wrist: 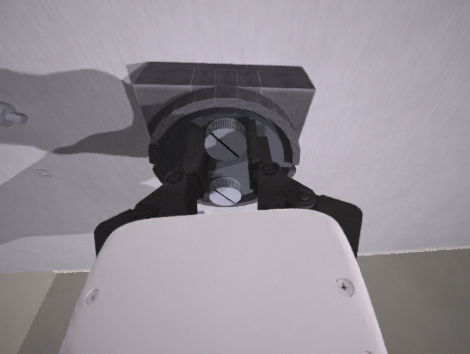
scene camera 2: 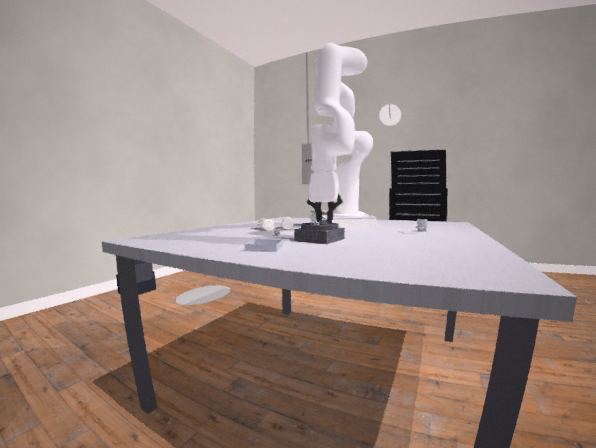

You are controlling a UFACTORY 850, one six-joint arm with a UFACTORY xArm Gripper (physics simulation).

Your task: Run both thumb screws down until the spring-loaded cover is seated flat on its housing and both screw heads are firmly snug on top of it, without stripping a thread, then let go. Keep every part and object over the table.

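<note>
The dark square housing [scene camera 2: 320, 236] [wrist: 285, 100] stands on the table with its round raised rim on top. The dark round cover [wrist: 278, 145] lies inside that rim; whether it sits flat cannot be told. Two slotted, knurled thumb screws stand on the cover in the wrist view: the far screw [wrist: 225, 142] and the near screw [wrist: 225, 195]. My gripper [scene camera 2: 325, 219] [wrist: 225, 138] points down over the housing. Its black fingers stand against both sides of the far screw's head, shut on it. The near screw's head shows between the fingers, closer to the palm. The screw shanks are hidden.
On the table [scene camera 2: 400, 260] are a shallow light tray [scene camera 2: 264, 245] in front left of the housing, two white round parts [scene camera 2: 266, 224] [scene camera 2: 286, 223], a small grey part [scene camera 2: 277, 232] and a grey piece [scene camera 2: 422, 225] at the right. A grey cylinder [wrist: 9, 115] lies left in the wrist view.
</note>
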